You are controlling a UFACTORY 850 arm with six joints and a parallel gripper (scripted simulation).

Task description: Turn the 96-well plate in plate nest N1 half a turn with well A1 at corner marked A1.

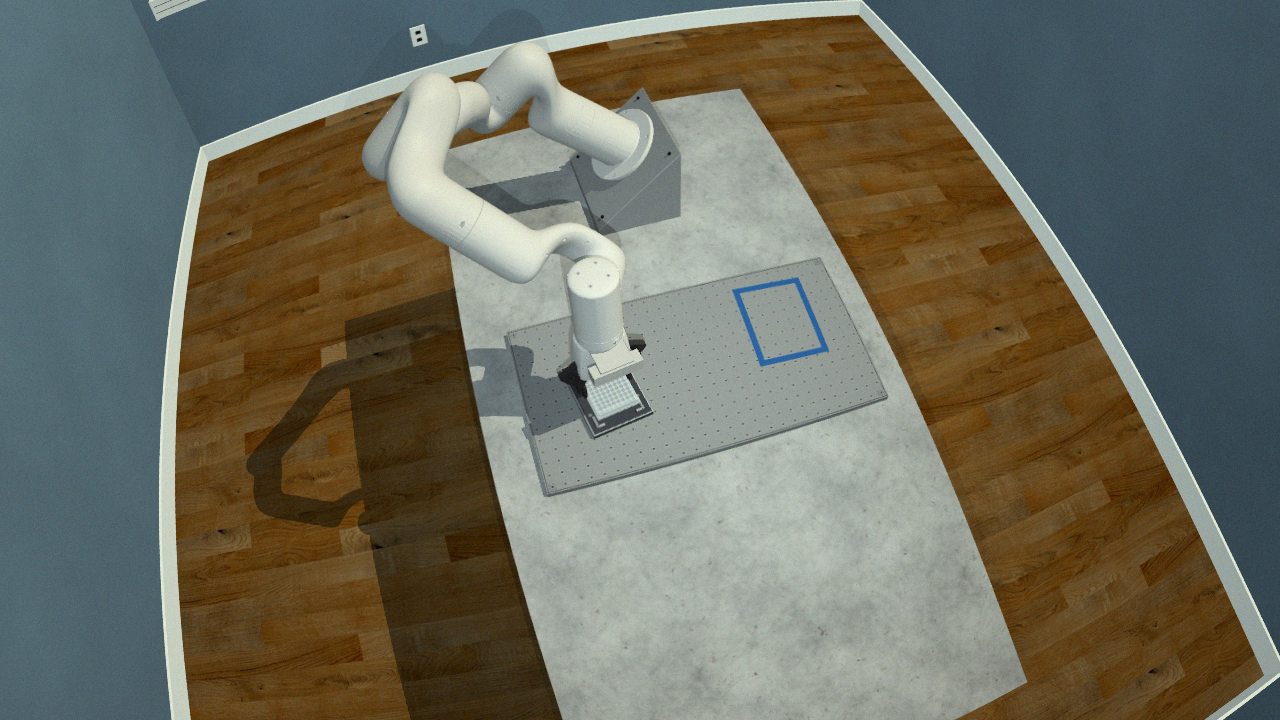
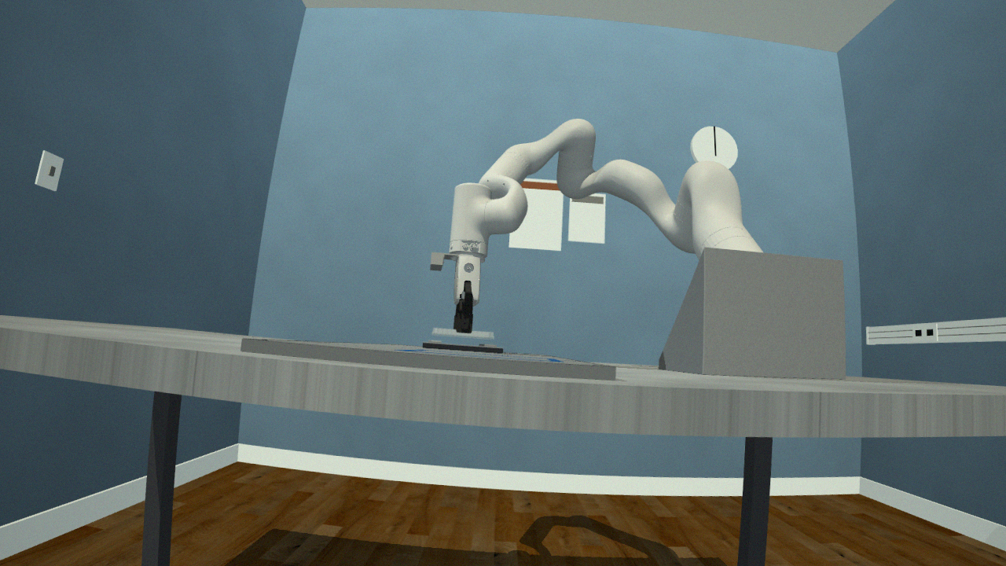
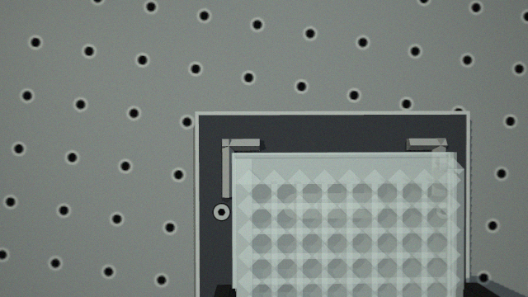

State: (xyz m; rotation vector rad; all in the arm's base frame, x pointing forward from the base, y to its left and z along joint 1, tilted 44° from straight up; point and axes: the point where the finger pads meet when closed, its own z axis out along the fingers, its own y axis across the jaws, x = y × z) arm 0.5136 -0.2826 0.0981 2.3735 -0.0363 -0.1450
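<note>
My hand is 40 mm above the dark plate nest. From my hand the other things lie so: 96-well plate: 10 mm below.
</note>
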